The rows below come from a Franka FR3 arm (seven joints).
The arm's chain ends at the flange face. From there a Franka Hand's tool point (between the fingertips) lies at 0.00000 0.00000 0.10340 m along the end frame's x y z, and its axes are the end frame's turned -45 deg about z.
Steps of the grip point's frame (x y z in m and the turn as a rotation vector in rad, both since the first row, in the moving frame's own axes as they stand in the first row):
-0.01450 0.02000 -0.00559 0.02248 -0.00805 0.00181
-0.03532 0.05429 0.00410 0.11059 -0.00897 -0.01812
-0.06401 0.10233 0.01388 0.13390 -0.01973 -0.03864
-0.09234 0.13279 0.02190 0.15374 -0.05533 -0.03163
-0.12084 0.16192 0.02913 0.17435 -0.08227 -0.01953
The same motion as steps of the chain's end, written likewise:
0.00612 0.02545 -0.00556 0.01020 -0.02159 0.00181
0.02220 0.07070 0.00474 0.07186 -0.08454 -0.01812
0.03845 0.12572 0.01483 0.08073 -0.10863 -0.03864
0.04393 0.16611 0.02328 0.06959 -0.14783 -0.03163
0.04776 0.20645 0.03105 0.06511 -0.18146 -0.01953

